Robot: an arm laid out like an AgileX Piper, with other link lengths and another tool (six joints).
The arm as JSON. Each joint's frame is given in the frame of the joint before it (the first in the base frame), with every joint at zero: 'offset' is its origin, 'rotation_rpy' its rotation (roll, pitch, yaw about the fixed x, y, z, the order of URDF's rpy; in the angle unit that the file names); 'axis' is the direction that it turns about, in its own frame. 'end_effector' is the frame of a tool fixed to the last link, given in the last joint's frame.
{
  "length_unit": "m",
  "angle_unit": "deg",
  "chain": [
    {
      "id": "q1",
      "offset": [
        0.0,
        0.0,
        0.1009
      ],
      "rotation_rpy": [
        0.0,
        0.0,
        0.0
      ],
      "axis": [
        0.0,
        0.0,
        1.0
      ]
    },
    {
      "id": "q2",
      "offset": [
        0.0,
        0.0,
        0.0
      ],
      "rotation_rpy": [
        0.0,
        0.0,
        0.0
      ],
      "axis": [
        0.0,
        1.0,
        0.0
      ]
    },
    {
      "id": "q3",
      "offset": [
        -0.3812,
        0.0,
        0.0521
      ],
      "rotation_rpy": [
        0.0,
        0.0,
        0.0
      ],
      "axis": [
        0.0,
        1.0,
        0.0
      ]
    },
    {
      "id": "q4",
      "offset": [
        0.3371,
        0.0,
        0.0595
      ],
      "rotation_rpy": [
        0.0,
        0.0,
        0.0
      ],
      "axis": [
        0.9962,
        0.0,
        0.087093
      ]
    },
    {
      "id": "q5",
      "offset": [
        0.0,
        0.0,
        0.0
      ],
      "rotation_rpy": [
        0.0,
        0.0,
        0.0
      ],
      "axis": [
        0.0,
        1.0,
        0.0
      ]
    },
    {
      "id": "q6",
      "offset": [
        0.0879,
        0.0,
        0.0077
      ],
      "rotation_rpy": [
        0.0,
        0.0,
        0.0
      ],
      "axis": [
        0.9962,
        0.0,
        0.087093
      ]
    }
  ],
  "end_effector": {
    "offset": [
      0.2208,
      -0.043,
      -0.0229
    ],
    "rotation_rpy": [
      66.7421,
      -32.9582,
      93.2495
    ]
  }
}
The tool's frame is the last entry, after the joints.
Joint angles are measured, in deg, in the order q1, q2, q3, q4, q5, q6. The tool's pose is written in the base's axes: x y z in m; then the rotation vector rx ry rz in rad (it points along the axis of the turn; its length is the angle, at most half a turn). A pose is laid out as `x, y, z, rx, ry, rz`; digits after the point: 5 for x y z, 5 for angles.
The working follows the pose.
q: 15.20, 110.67, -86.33, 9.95, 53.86, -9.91
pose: 0.55017, 0.14673, 0.04719, 2.24031, 1.71753, 0.74998
Where each joint sits with the arm in this pose, in the base's axes (m; each line is computed from the numbers above, not from the rounded line before):
q1: 0.0000 0.0000 0.1009
q2: 0.0000 0.0000 0.1009
q3: 0.1769 0.0481 0.4392
q4: 0.4969 0.1350 0.3544
q5: 0.4969 0.1350 0.3544
q6: 0.5187 0.1537 0.2710
the tool: 0.5502 0.1467 0.0472

